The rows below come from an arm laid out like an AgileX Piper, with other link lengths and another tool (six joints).
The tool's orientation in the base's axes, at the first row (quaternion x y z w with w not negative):
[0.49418, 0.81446, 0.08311, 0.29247]
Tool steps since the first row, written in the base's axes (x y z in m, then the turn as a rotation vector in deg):
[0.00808, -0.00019, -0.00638, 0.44, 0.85, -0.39]
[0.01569, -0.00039, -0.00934, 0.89, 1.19, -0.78]
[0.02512, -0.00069, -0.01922, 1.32, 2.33, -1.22]
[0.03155, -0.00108, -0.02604, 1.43, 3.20, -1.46]
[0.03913, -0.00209, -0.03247, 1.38, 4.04, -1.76]
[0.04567, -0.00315, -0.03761, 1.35, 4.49, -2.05]
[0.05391, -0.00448, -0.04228, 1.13, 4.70, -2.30]
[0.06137, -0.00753, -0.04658, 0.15, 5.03, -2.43]
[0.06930, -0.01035, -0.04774, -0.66, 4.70, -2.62]
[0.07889, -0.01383, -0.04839, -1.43, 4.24, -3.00]
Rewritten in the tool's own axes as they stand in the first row. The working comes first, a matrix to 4 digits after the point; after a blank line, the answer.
The tool's axes in the first row as the columns of a matrix, in the base's axes (used below as rounded here):
[-0.3405, 0.7564, 0.5586]
[0.8536, 0.4978, -0.1537]
[-0.3943, 0.4244, -0.8151]

[-0.00040, 0.00331, 0.00974, 0.73, 0.59, 0.43]
[-0.00199, 0.00771, 0.01644, 1.02, 0.93, 0.95]
[-0.00156, 0.01050, 0.02980, 2.02, 1.64, 1.37]
[-0.00140, 0.01228, 0.03902, 2.82, 2.05, 1.50]
[-0.00230, 0.01478, 0.04865, 3.67, 2.31, 1.58]
[-0.00341, 0.01702, 0.05665, 4.18, 2.39, 1.73]
[-0.00551, 0.02060, 0.06527, 4.53, 2.22, 1.78]
[-0.00896, 0.02290, 0.07341, 5.20, 1.59, 1.29]
[-0.01361, 0.02701, 0.07921, 5.27, 0.73, 1.04]
[-0.01959, 0.03225, 0.08564, 5.29, -0.24, 0.99]

